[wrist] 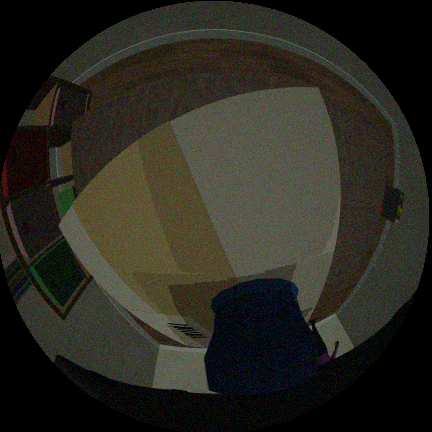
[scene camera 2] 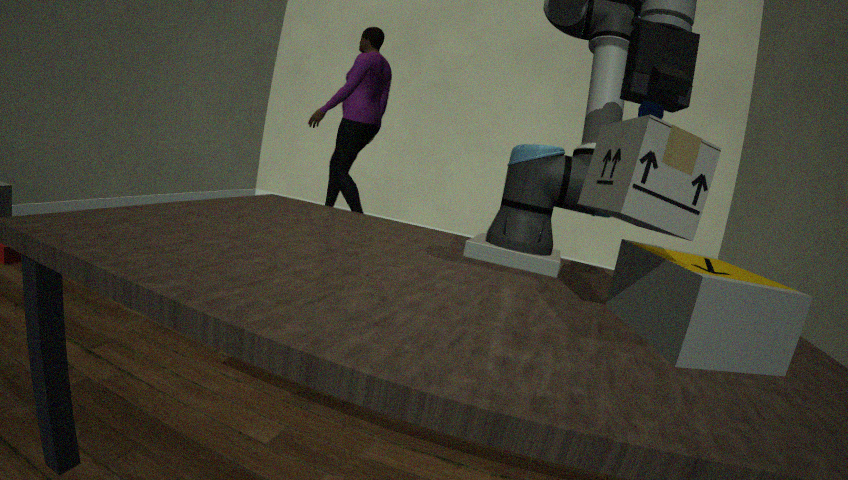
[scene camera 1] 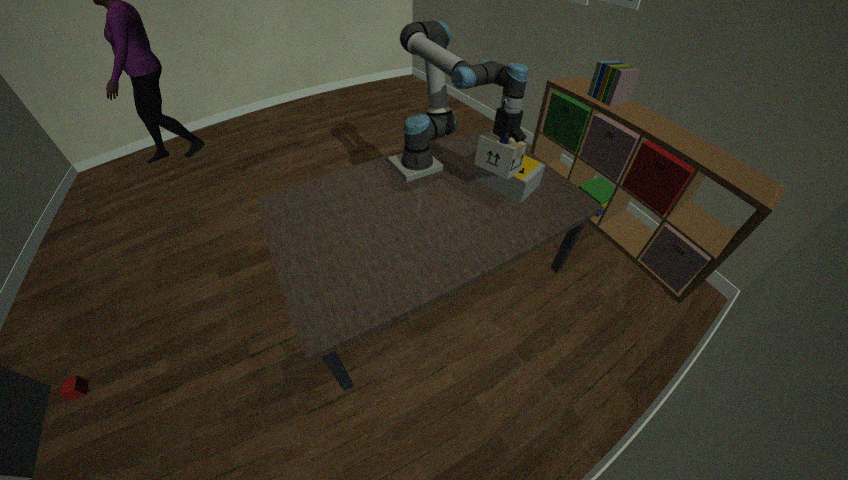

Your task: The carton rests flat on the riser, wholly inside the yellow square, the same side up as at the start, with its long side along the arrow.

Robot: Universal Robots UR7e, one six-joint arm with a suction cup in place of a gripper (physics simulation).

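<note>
A white carton (scene camera 1: 496, 157) (scene camera 2: 666, 178) (wrist: 265, 175) with tan tape and black up arrows hangs from my suction cup (scene camera 1: 504, 141) (scene camera 2: 650, 110) (wrist: 255, 287). The arrows point up. In the scene camera 2 view the carton is tilted, its right side lower, and there is a gap between it and the riser. The riser (scene camera 1: 512, 186) (scene camera 2: 740, 327) is a grey-white block on the table. The yellow square (scene camera 1: 529, 167) (scene camera 2: 749, 274) with its black arrow is on the riser's top; the carton hides part of it in the scene camera 1 view. The riser does not show in the wrist view.
The table (scene camera 1: 380, 249) (scene camera 2: 357, 309) bears the arm's base plate (scene camera 1: 416, 169) (scene camera 2: 511, 256) to the left of the riser. A shelf unit (scene camera 1: 702, 139) with coloured bins stands behind the table's right end. A person (scene camera 1: 133, 53) (scene camera 2: 364, 89) walks by the far wall.
</note>
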